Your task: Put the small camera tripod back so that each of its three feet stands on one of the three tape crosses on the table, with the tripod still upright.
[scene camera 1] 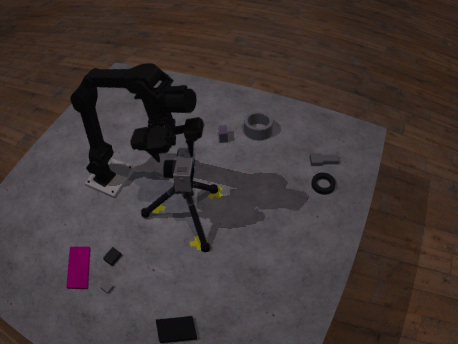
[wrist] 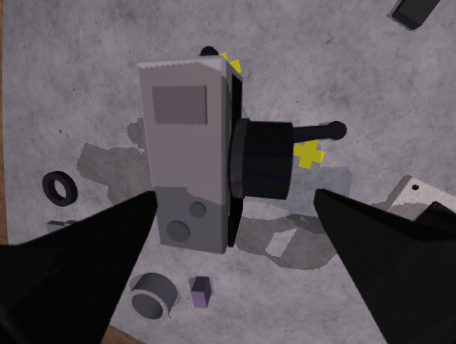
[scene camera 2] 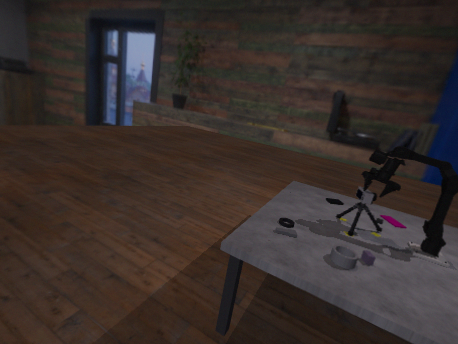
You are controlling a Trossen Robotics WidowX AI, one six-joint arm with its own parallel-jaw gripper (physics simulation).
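Places are measured from the arm's base along level axes (x right, y ahead, z up), in metres.
Where they show: gripper, between the fingertips: (scene camera 1: 175,158) (wrist: 236,197) (scene camera 2: 371,194); arm's base, origin of its link: (scene camera 1: 104,177) (wrist: 434,226) (scene camera 2: 429,251).
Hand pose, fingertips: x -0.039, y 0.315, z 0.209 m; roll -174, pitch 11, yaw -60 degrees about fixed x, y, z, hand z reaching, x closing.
Note:
Things, the pixels of their top centre, and the offset from my fingertips. "pt": a spot on its surface instead. Level surfaces: height alone.
- left foot, a spot on its surface: (wrist: 337,130) (scene camera 1: 145,209) pt dx +0.078, dy -0.087, dz -0.188 m
- third foot, a spot on its surface: (scene camera 1: 214,188) pt dx -0.107, dy +0.038, dz -0.200 m
- table, height of its surface: dz -0.222 m
- grey ring-shaped cup, centre of its top: (wrist: 147,306) (scene camera 1: 258,120) (scene camera 2: 345,251) dx -0.421, dy +0.013, dz -0.174 m
- purple block, centre of its top: (wrist: 198,299) (scene camera 1: 223,129) (scene camera 2: 369,253) dx -0.327, dy -0.071, dz -0.182 m
- black ring, centre of its top: (wrist: 56,190) (scene camera 1: 324,181) (scene camera 2: 287,221) dx -0.306, dy +0.317, dz -0.207 m
- grey flat piece, centre of its top: (wrist: 63,231) (scene camera 1: 325,157) (scene camera 2: 286,230) dx -0.407, dy +0.278, dz -0.207 m
- magenta box, centre of its top: (scene camera 1: 77,266) (scene camera 2: 392,220) dx +0.362, dy -0.154, dz -0.214 m
- dark block, centre of its top: (scene camera 1: 111,255) dx +0.262, dy -0.084, dz -0.207 m
- black slab, centre of its top: (scene camera 1: 175,328) dx +0.348, dy +0.210, dz -0.207 m
The tripod (scene camera 1: 197,217) (scene camera 2: 355,220) stands upright with a small grey camera (scene camera 1: 184,172) (scene camera 2: 367,196) (wrist: 187,145) on top. Three yellow tape crosses lie by its feet. The near foot (scene camera 1: 205,248) is at the right edge of its cross (scene camera 1: 195,243). The left foot (scene camera 1: 145,213) (wrist: 337,130) is beside its cross (scene camera 1: 158,209) (wrist: 309,154), off it. The third foot (scene camera 1: 214,188) overlaps its cross (scene camera 1: 216,194) in scene view 1; exact contact is unclear. My gripper (scene camera 1: 174,154) (scene camera 2: 375,191) (wrist: 236,197) is open and empty, above the camera, its fingers spread to either side.
On the table (scene camera 1: 280,280) (scene camera 2: 270,240) are a grey ring-shaped cup (scene camera 1: 258,132), a purple block (scene camera 1: 223,135), a black ring (scene camera 1: 314,183) and a grey flat piece (scene camera 1: 317,159). A magenta box (scene camera 1: 78,267), dark block (scene camera 1: 112,256) and black slab (scene camera 1: 176,329) also lie there.

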